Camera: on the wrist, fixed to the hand. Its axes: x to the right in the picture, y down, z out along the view.
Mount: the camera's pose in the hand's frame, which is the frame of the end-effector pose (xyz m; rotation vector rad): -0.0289 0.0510 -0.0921 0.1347 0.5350 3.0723
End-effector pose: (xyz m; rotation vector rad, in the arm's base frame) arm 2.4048 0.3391 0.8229 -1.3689 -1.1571 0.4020
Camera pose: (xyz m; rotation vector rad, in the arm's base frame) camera 2.4865 0.2778 0.7844 1.5261 -2.0946 -1.5779
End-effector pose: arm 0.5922 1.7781 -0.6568 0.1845 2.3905 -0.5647
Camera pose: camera 0.5751 1.8650 -0.5930 2.8908 -0.0382 0.9038
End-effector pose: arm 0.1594 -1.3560 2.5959 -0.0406 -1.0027 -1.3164
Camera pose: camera 0.2567 -1.3679 2.5478 -0.7005 0.2352 1.5298
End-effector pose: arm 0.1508 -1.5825 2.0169 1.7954 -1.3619 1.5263
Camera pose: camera 0.0629 -1.5188 2.0056 1.3657 1.4153 -0.8345
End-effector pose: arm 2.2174 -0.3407 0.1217 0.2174 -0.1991 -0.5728
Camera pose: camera 2.2424 -0.2693 0.0430 -0.0161 0.1177 2.5321
